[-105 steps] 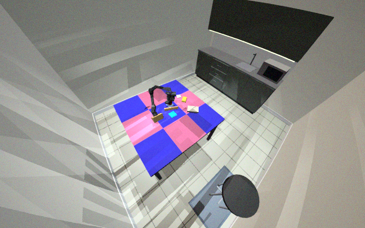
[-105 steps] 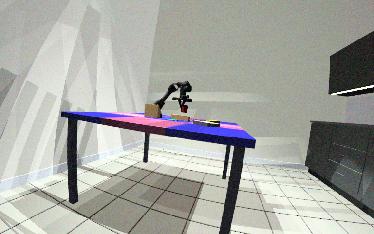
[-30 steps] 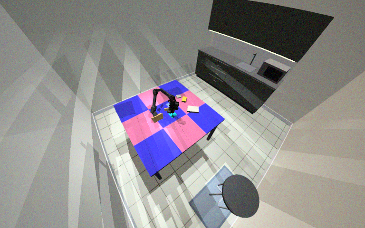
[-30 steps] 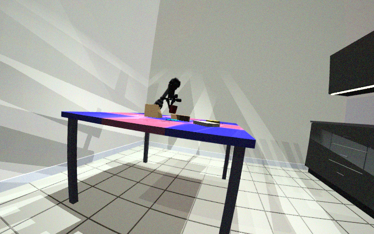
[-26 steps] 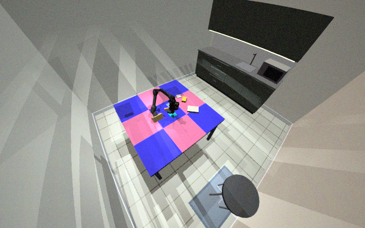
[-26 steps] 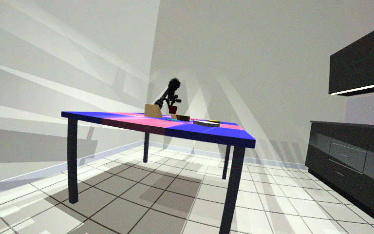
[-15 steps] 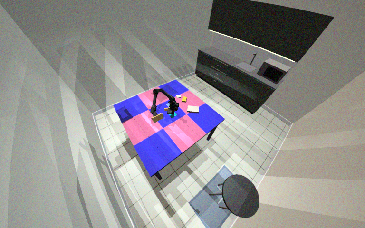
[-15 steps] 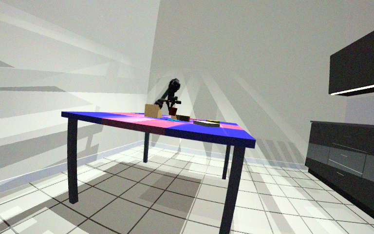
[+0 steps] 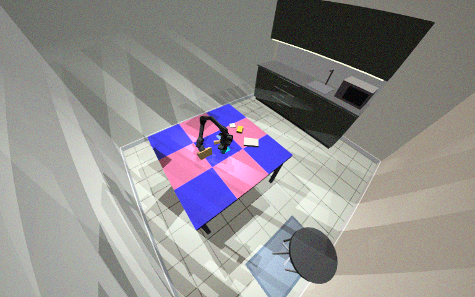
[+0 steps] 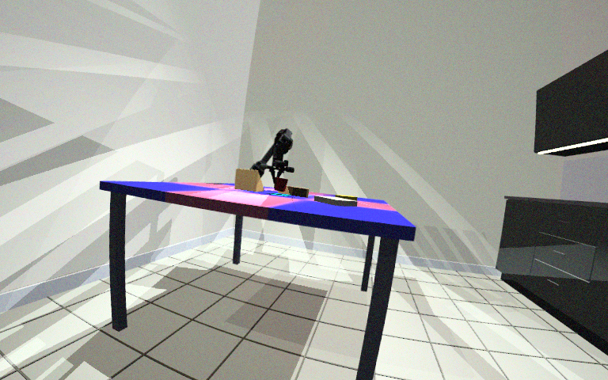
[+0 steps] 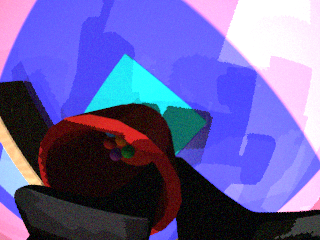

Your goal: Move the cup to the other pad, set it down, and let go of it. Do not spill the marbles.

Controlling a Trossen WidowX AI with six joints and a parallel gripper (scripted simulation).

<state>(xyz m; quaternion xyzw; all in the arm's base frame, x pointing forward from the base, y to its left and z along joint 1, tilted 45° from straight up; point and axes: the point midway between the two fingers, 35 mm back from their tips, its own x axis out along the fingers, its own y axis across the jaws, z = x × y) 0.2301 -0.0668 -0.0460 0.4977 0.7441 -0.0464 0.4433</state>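
My gripper tip is now 70 mm above the cyan pad, 20 mm to the right of it and 20 mm short of it. Round my gripper tip: red cup (20 mm to the left, 20 mm ahead); long wooden bar (120 mm to the left, 50 mm ahead, 40 mm below); pale blue pad (220 mm to the left, 80 mm ahead, 70 mm below).
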